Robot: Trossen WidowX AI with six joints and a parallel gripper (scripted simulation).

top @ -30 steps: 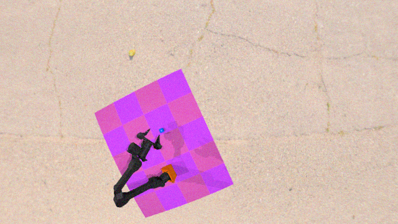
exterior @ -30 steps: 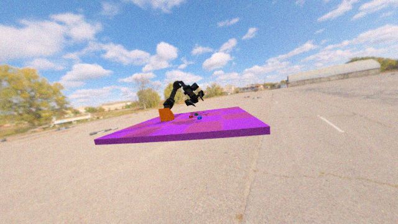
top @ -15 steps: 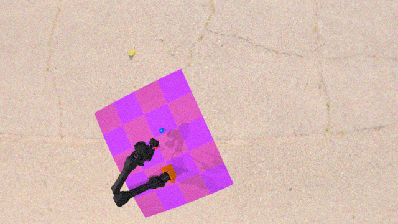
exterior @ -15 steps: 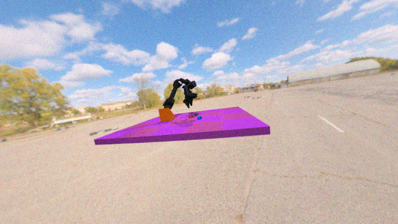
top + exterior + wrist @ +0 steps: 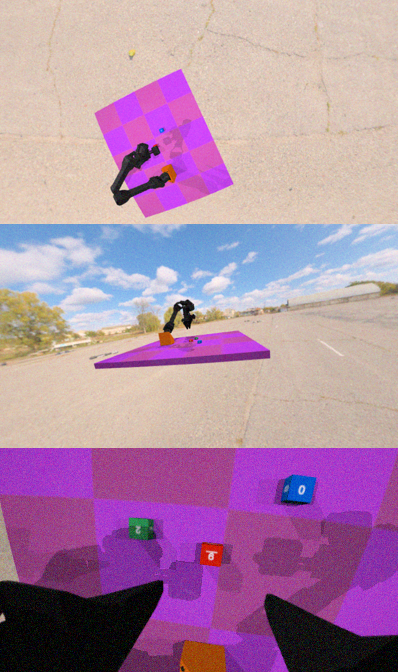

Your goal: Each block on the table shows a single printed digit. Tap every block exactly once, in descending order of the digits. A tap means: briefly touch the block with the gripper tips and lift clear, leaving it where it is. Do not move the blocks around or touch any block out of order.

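Right now my gripper tip is 11 cm above the red block. From my gripper tip the other things lie so: blue block: 11 cm ahead, 10 cm to the right, 11 cm below; green block: 3 cm ahead, 12 cm to the left, 11 cm below.
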